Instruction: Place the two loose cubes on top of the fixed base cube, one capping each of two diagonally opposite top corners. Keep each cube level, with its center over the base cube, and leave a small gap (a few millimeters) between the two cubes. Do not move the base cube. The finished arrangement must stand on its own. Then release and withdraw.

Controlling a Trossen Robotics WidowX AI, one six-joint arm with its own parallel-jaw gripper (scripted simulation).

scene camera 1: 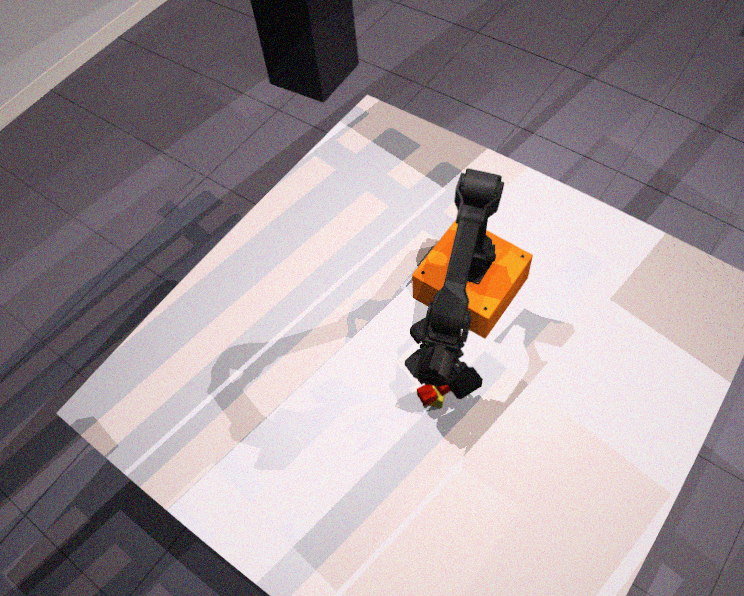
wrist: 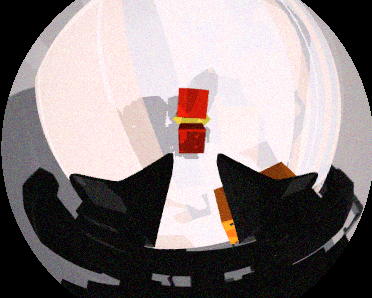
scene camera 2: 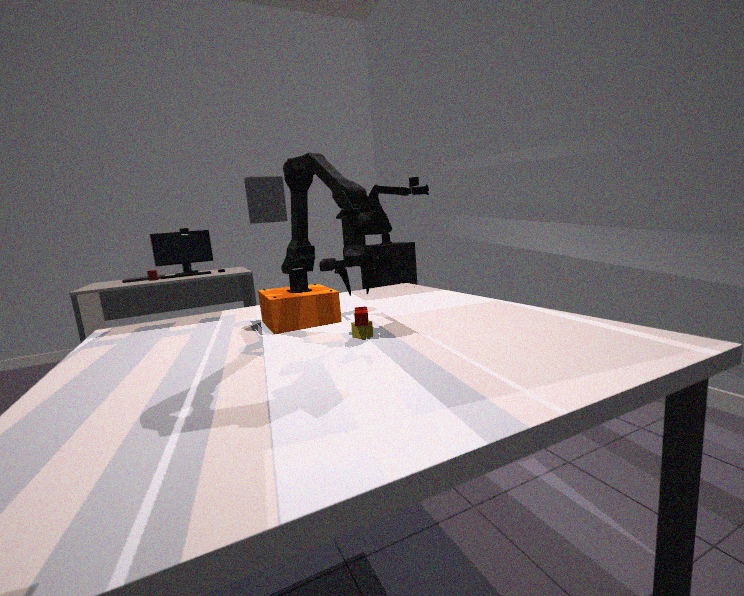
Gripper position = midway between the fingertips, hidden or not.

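Observation:
The gripper (scene camera 1: 444, 372) (scene camera 2: 358, 294) (wrist: 195, 157) is visible. Also visible: a red cube (wrist: 192, 102) and another red cube (wrist: 191, 135).

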